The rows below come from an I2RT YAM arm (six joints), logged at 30 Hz.
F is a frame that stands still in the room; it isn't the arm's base.
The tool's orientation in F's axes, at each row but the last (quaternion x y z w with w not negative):
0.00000, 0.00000, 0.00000, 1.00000
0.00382, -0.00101, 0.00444, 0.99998
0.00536, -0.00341, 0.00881, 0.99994
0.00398, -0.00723, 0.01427, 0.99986
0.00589, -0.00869, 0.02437, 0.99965
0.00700, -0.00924, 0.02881, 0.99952
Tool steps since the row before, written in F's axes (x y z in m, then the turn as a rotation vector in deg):
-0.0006, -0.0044, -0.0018, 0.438, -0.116, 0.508
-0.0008, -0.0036, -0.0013, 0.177, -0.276, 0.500
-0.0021, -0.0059, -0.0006, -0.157, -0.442, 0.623
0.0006, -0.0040, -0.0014, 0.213, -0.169, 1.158
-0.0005, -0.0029, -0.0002, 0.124, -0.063, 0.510
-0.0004, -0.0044, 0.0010, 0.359, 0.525, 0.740
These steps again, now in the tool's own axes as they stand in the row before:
-0.0006, -0.0044, -0.0018, 0.438, -0.116, 0.508
-0.0008, -0.0036, -0.0013, 0.176, -0.274, 0.502
-0.0022, -0.0059, -0.0005, -0.160, -0.432, 0.629
0.0005, -0.0040, -0.0014, 0.225, -0.166, 1.156
-0.0006, -0.0029, -0.0002, 0.130, -0.063, 0.509
-0.0006, -0.0044, 0.0011, 0.402, 0.513, 0.726

